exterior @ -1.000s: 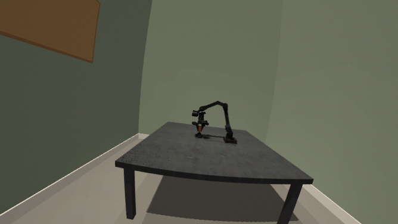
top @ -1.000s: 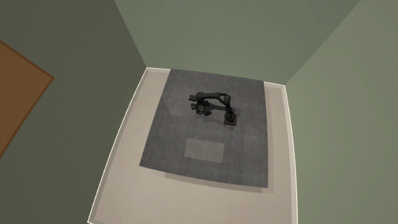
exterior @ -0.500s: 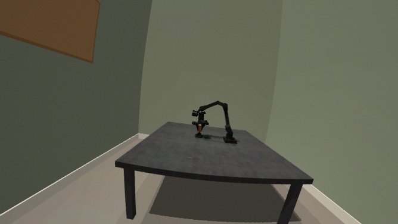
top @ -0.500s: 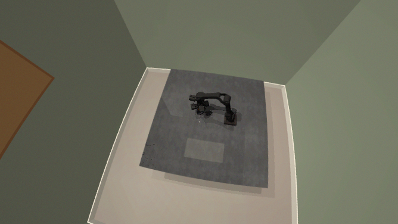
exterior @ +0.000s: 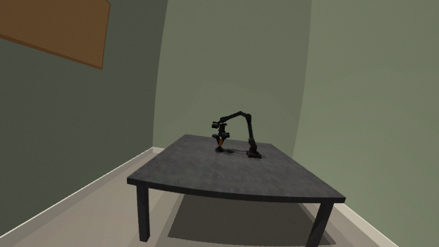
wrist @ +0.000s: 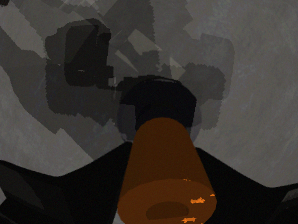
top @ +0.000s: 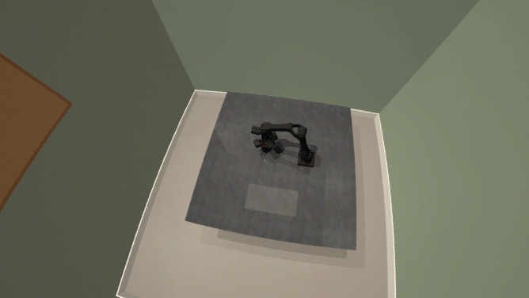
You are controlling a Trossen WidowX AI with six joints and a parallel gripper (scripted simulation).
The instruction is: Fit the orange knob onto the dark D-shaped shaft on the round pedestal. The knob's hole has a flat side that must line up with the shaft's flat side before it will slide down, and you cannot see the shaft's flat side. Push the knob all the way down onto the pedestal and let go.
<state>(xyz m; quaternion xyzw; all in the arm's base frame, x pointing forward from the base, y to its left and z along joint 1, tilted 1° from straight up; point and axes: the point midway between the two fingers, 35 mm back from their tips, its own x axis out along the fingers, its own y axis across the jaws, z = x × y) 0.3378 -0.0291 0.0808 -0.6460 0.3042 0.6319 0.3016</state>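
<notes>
The orange knob lies 2 cm above my gripper tip. Also, from my gripper tip: dark pedestal (4 cm below).
</notes>
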